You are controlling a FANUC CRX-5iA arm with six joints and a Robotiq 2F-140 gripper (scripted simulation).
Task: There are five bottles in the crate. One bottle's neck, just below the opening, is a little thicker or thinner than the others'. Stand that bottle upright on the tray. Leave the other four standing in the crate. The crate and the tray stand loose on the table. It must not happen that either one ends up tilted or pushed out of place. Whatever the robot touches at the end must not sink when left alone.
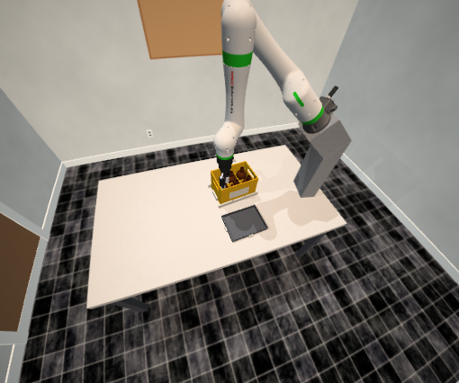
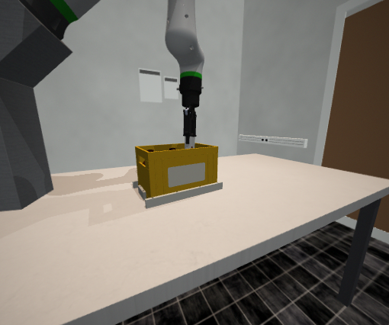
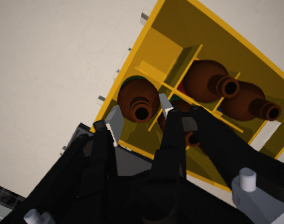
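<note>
The brown bottle is 80 mm behind my hand, 20 mm to the left of it and 80 mm below it. From my hand the other things lie so: crate (100 mm behind, 20 mm to the right, 90 mm below); dark grey tray (20 mm ahead, 230 mm to the left, 160 mm below).
</note>
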